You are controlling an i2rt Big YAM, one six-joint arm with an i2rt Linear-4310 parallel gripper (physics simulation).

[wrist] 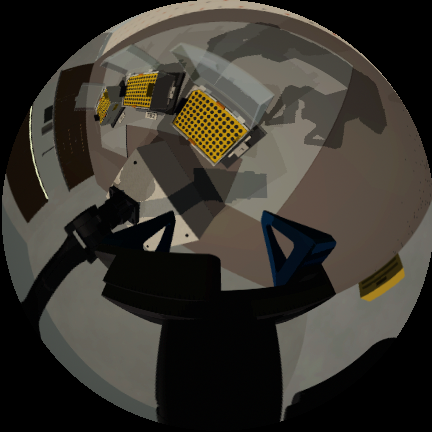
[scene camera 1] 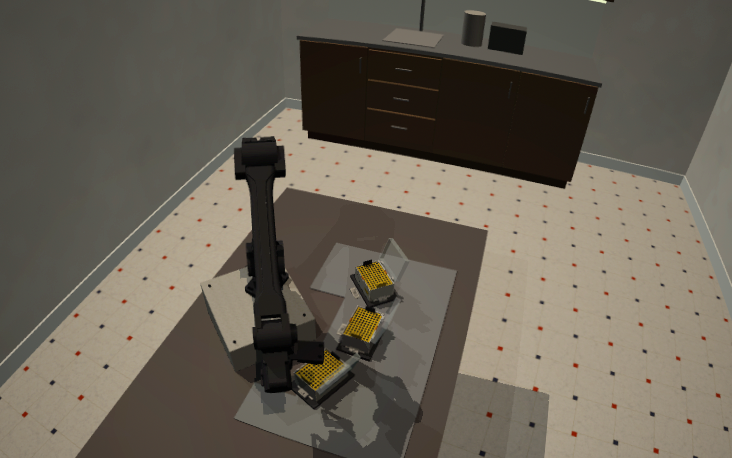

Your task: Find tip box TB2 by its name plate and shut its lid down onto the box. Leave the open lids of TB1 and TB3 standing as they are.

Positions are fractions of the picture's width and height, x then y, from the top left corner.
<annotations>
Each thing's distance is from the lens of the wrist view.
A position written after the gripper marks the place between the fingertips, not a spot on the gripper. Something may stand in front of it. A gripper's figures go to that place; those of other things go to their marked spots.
gripper (wrist: 0.50, 0.50): 0.13 m
clear lid (wrist: 0.57, 0.23): 0.17 m
grey mat (wrist: 0.72, 0.19): 0.29 m
The marked spots on the clear lid and the grey mat are 0.16 m apart.
</annotations>
